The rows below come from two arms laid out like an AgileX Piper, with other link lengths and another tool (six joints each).
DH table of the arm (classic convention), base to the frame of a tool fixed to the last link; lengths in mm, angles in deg. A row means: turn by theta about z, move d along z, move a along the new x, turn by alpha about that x. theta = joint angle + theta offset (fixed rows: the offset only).
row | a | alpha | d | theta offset
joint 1 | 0 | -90 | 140.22 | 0
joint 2 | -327.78 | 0 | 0 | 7.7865
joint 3 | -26.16 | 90 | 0 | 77.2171
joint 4 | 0 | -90 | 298.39 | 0
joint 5 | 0 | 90 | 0 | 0
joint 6 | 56.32 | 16 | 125.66 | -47.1
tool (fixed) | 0 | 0 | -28.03 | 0
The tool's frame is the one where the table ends.
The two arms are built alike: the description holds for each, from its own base.
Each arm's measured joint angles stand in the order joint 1, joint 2, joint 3, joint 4, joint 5, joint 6.
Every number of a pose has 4 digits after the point. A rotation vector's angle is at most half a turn.
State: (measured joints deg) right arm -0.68 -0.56 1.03 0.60 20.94 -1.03; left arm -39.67 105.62 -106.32 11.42 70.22 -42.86
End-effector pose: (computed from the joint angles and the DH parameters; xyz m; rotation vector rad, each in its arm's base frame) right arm 0.0523 -0.0366 0.1612 -0.5604 1.6161 -0.8002; left arm 0.3316 -0.3222 0.3950 -1.0199 2.3395 -0.7621
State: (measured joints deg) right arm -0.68 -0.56 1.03 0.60 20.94 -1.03; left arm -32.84 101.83 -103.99 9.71 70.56 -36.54
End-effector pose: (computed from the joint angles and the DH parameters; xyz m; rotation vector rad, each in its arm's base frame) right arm 0.0523 -0.0366 0.1612 -0.5604 1.6161 -0.8002; left arm 0.3454 -0.2680 0.4098 -1.0281 2.3187 -0.7405
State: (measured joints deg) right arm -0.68 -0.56 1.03 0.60 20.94 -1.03; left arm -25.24 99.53 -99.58 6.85 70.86 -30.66
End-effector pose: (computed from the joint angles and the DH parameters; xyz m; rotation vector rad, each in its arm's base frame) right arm 0.0523 -0.0366 0.1612 -0.5604 1.6161 -0.8002; left arm 0.3584 -0.2144 0.4018 -1.0887 2.3401 -0.6803
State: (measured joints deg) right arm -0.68 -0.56 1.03 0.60 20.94 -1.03; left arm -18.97 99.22 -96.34 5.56 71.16 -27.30
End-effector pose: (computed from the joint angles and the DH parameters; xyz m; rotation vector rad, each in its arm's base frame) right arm 0.0523 -0.0366 0.1612 -0.5604 1.6161 -0.8002; left arm 0.3716 -0.1723 0.3860 -1.1721 2.3513 -0.6075
